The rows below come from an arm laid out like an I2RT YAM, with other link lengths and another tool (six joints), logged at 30 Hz.
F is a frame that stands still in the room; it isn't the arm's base.
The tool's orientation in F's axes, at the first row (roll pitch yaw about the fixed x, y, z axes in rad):
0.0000, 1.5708, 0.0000
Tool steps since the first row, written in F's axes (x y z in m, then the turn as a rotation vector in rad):
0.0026, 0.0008, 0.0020, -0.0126, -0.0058, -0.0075
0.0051, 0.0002, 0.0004, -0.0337, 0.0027, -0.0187
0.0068, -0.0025, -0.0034, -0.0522, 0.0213, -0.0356
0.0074, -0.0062, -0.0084, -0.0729, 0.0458, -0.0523
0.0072, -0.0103, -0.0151, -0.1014, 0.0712, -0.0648
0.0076, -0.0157, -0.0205, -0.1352, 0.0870, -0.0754
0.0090, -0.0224, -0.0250, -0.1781, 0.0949, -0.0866
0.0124, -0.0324, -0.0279, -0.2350, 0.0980, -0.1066
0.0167, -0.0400, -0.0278, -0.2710, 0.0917, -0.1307
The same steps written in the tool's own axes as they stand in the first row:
-0.0020, 0.0008, 0.0026, 0.0075, -0.0058, -0.0126
-0.0004, 0.0002, 0.0051, 0.0187, 0.0027, -0.0337
0.0034, -0.0025, 0.0068, 0.0356, 0.0213, -0.0522
0.0084, -0.0062, 0.0074, 0.0523, 0.0458, -0.0729
0.0151, -0.0103, 0.0072, 0.0648, 0.0712, -0.1014
0.0205, -0.0157, 0.0076, 0.0754, 0.0870, -0.1352
0.0250, -0.0224, 0.0090, 0.0866, 0.0949, -0.1781
0.0279, -0.0324, 0.0124, 0.1066, 0.0980, -0.2350
0.0278, -0.0400, 0.0167, 0.1307, 0.0917, -0.2710

